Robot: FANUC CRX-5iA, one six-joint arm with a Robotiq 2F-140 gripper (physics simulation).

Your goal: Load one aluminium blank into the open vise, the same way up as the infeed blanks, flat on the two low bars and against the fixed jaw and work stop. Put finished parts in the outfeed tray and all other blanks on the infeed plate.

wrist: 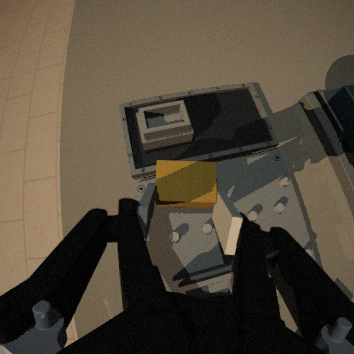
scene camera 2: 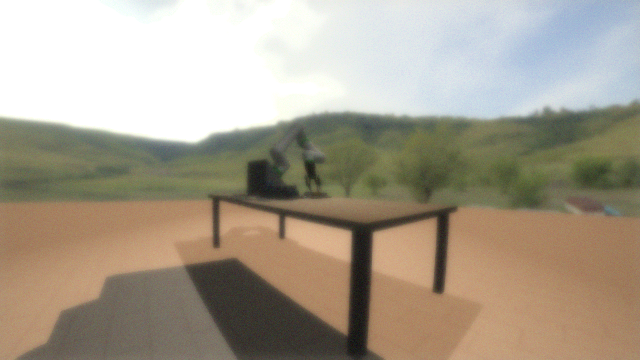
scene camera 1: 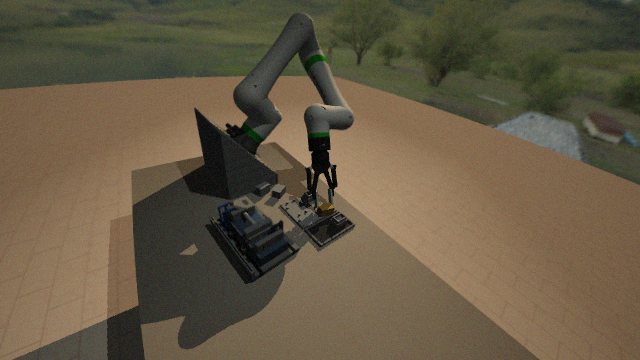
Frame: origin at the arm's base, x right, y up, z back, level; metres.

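Seen in the pictures: gripper, fingertip midpoint: (wrist: 184,200) (scene camera 2: 315,193) (scene camera 1: 324,205); arm's base, link origin: (scene camera 1: 242,145).
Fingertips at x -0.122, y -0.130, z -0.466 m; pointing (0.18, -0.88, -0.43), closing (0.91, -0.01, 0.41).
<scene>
Offsets run from my fingertips to a thing's middle. "spot": to the spot under its first point. Level surfaces: height alone.
A yellow block {dx +0.006, dy -0.006, dz -0.017 m} (scene camera 1: 326,209) (wrist: 186,182) sits at the tray end of the grey infeed plate {dx +0.041, dy -0.028, dz +0.052 m} (scene camera 1: 296,214) (wrist: 292,231), which has upright pins. My gripper (scene camera 1: 323,202) (wrist: 184,200) is shut on the yellow block, with one finger pad against each side, low over the plate. The dark outfeed tray (scene camera 1: 337,236) (wrist: 265,116) adjoins the plate and holds a grey part with a rectangular pocket {dx +0.008, dy -0.008, dz -0.095 m} (wrist: 167,137). Another grey part {dx -0.008, dy -0.006, dz +0.094 m} (scene camera 1: 307,198) (wrist: 220,285) is at the plate's far end, partly hidden by the gripper in the wrist view. The vise {spot: dx +0.329, dy +0.048, dz +0.001 m} (scene camera 1: 257,234) stands beside the plate; its inside is hard to make out.
Two grey blocks {dx +0.135, dy -0.011, dz +0.270 m} (scene camera 1: 262,188) {dx +0.083, dy -0.014, dz +0.214 m} (scene camera 1: 278,191) lie on the table between the vise and the arm's dark wedge-shaped stand (scene camera 1: 220,160). The vise's base edge shows at the right of the wrist view. The table {dy -0.032 m} (scene camera 2: 380,210) is seen from afar in scene camera 2, blurred.
</scene>
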